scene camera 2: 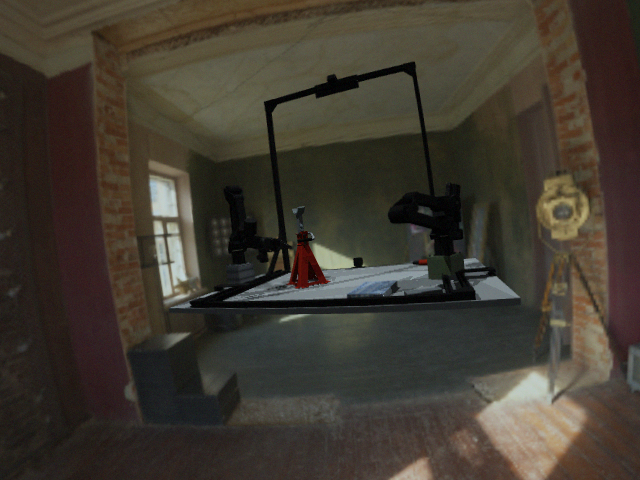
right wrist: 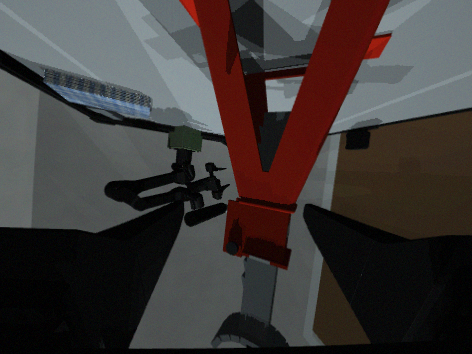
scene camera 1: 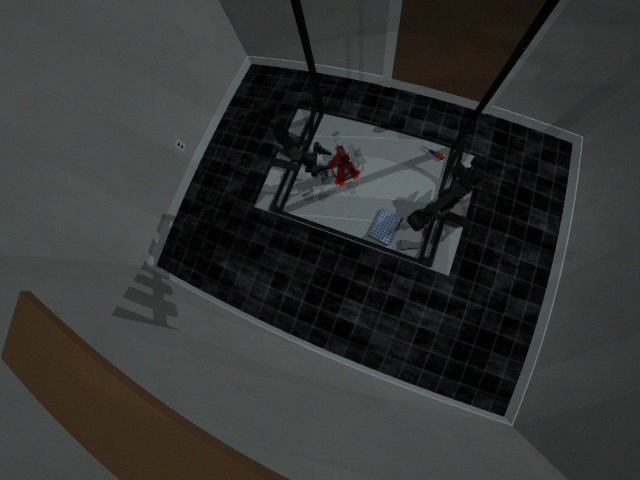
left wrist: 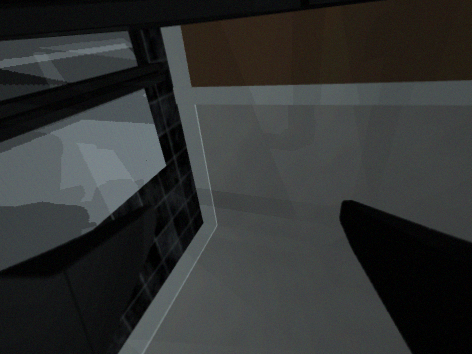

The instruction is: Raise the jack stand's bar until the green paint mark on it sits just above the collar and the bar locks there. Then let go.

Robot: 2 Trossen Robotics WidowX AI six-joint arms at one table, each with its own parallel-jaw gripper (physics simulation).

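Places are measured from the left arm's base along level axes (x ahead, y left, z up), in centimetres.
Pixels of known places: left gripper, between the fingertips: (right wrist: 227, 176) (left wrist: 247, 212); right gripper, between the fingertips: (scene camera 2: 290, 247) (right wrist: 245, 208) (scene camera 1: 331, 160); left arm's base, origin of its link: (scene camera 2: 444, 254) (right wrist: 184, 149); right arm's base, origin of its link: (scene camera 2: 239, 263).
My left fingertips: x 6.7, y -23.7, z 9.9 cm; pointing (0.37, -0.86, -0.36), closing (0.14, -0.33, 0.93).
Note:
For each thing: its top centre in the pictures, then the offset to it from my left fingertips. "pt": a spot on its surface instead.
- red collar, centre of its top: (right wrist: 261, 257) dx +46.3, dy +53.8, dz +4.4 cm
- curved saddle, a spot on its surface: (right wrist: 250, 327) (scene camera 1: 337, 143) pt dx +46.0, dy +53.5, dz +12.1 cm
- short black rod, a spot on its surface: (right wrist: 205, 215) pt dx +41.0, dy +56.6, dz +1.1 cm
- blue checkered block, centre of its top: (right wrist: 108, 104) (scene camera 2: 373, 287) (scene camera 1: 385, 225) dx +2.7, dy +54.4, dz -16.1 cm
- grey tool, centre of its top: (scene camera 2: 423, 290) (right wrist: 107, 114) (scene camera 1: 410, 244) dx -13.8, dy +49.5, dz -16.9 cm
- screwdriver with a red handle, centre of its top: (scene camera 2: 416, 260) (scene camera 1: 433, 150) dx +22.1, dy +3.0, dz -16.0 cm
The red jack stand (scene camera 1: 342, 165) (scene camera 2: 307, 263) (right wrist: 272, 192) stands upright on the table. Its grey notched bar (right wrist: 259, 290) (scene camera 2: 300, 221) rises a short way from the red collar (right wrist: 257, 225), topped by a curved saddle (right wrist: 250, 327) (scene camera 1: 337, 138). No green mark can be made out. A short black rod (right wrist: 205, 215) shows beside the collar in the right wrist view. My right gripper (right wrist: 245, 208) (scene camera 1: 327, 161) is open, its fingertips to either side of the collar in its wrist view; contact cannot be told. My left gripper (left wrist: 247, 212) (right wrist: 227, 176) is open and empty, away from the stand.
A blue checkered block (scene camera 1: 385, 226) (scene camera 2: 373, 289) (right wrist: 100, 97) lies near the table's front edge. A grey tool (scene camera 1: 408, 245) lies beside it. A screwdriver with a red handle (scene camera 1: 438, 155) lies at the back right. A black overhead frame (scene camera 2: 273, 170) stands over the table.

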